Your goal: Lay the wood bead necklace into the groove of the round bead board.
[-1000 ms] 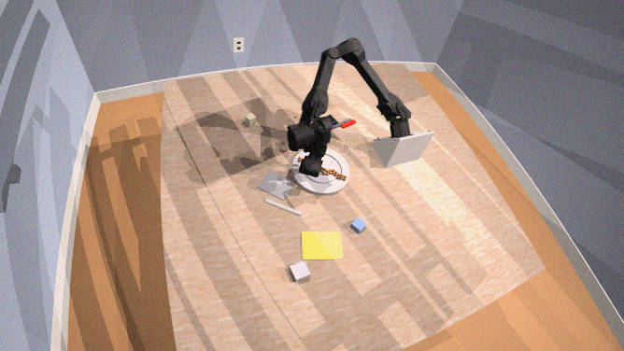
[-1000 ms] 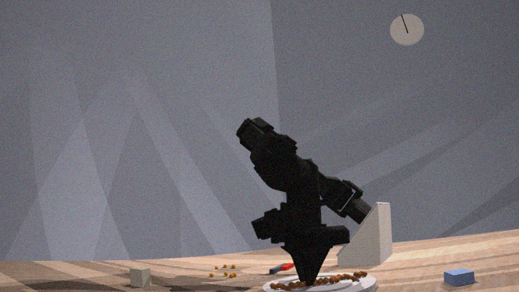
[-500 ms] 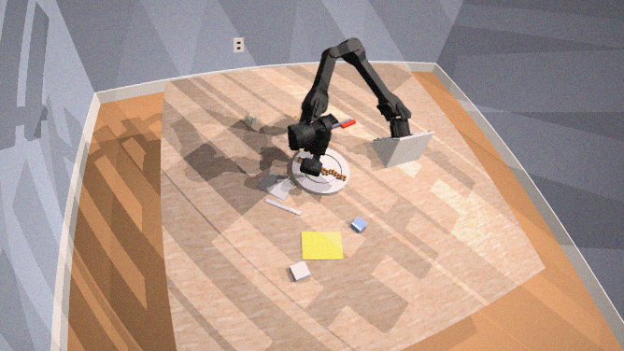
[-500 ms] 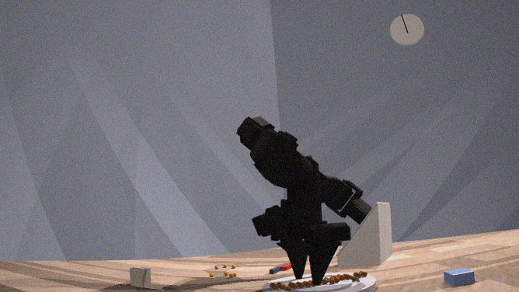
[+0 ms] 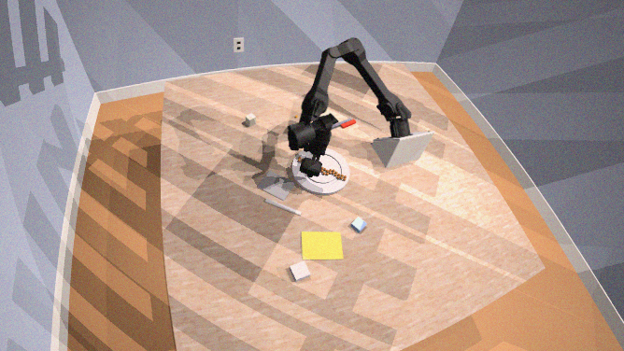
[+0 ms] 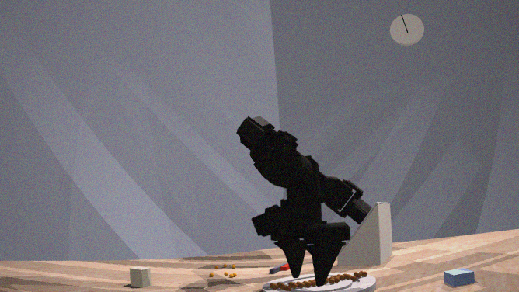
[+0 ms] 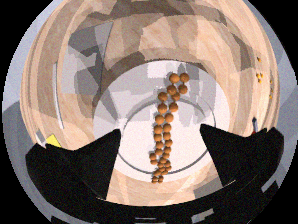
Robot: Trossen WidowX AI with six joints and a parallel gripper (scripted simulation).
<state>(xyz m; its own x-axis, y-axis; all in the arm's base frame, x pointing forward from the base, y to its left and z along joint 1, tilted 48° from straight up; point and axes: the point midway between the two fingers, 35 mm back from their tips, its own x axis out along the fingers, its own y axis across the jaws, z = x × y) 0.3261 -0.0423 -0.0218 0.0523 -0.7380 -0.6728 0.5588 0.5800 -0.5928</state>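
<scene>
Right now the grey sheet is 140 mm ahead of my gripper tip, 30 mm to the left of it and 20 mm below it. From my gripper tip the other things lie so: blue block 240 mm to the left, 70 mm behind, 10 mm below; then stick 140 mm ahead, 120 mm to the left, 20 mm below; then red-tipped tool 210 mm behind, 190 mm to the right, 20 mm below.
</scene>
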